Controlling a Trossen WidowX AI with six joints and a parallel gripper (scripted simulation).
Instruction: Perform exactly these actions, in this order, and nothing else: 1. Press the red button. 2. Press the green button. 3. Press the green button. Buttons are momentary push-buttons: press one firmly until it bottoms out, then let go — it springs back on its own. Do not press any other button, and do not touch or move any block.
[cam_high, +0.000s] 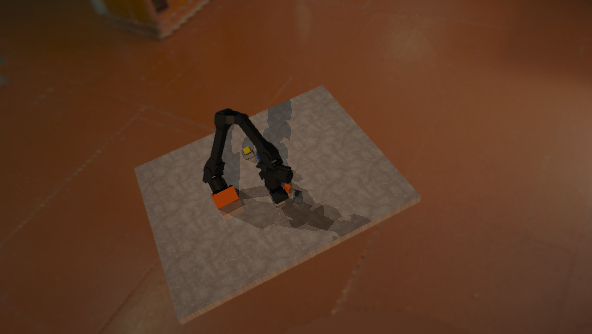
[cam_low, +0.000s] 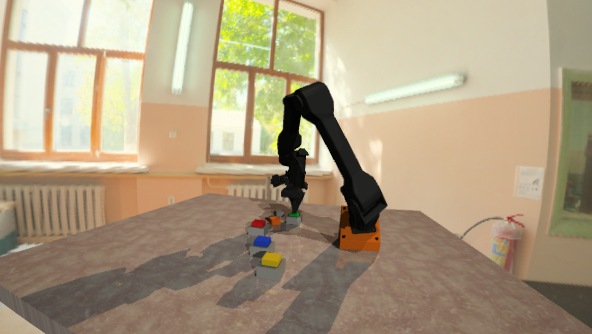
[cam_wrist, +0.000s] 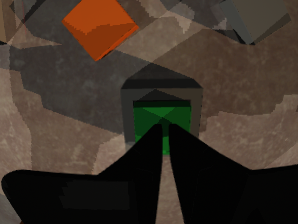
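The green button is 1 cm below my gripper tip. Also, from my gripper tip: red button 13 cm to the left, 10 cm ahead; orange block 7 cm ahead, 3 cm to the left, 2 cm below; grey block 7 cm to the right, 6 cm ahead, 2 cm below.
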